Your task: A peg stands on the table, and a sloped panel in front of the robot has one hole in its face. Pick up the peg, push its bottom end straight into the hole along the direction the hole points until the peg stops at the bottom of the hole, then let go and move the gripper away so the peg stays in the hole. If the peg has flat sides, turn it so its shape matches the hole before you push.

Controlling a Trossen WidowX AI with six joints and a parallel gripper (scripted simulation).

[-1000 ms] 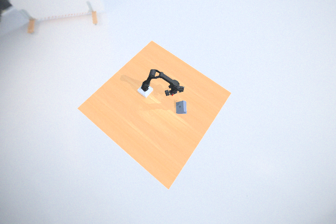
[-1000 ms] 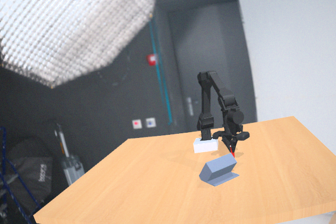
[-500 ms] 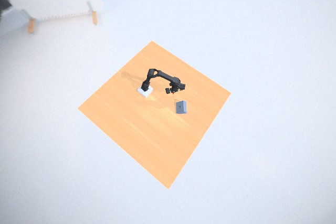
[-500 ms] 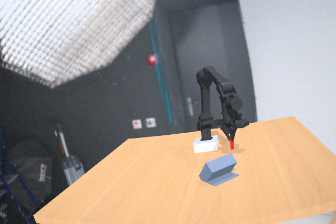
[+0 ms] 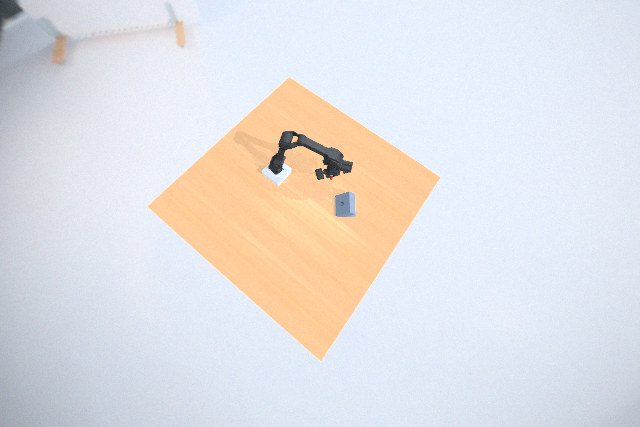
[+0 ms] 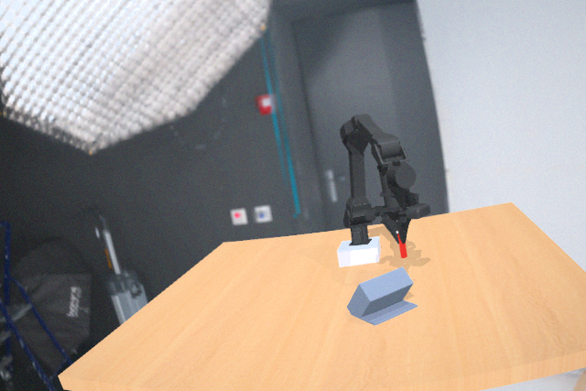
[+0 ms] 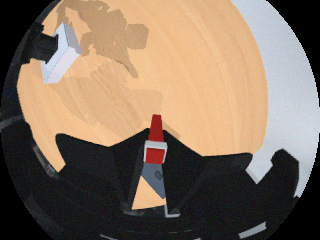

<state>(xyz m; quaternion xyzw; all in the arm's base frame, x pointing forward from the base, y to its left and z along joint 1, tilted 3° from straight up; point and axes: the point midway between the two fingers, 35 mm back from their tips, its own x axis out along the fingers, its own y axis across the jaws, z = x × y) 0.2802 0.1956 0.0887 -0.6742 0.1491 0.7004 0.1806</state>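
My gripper tip is now 17 cm short of the grey-blue sloped panel, 3 cm to the left of it and 8 cm above it. From my gripper tip the other things lie so: red peg: 2 cm above.
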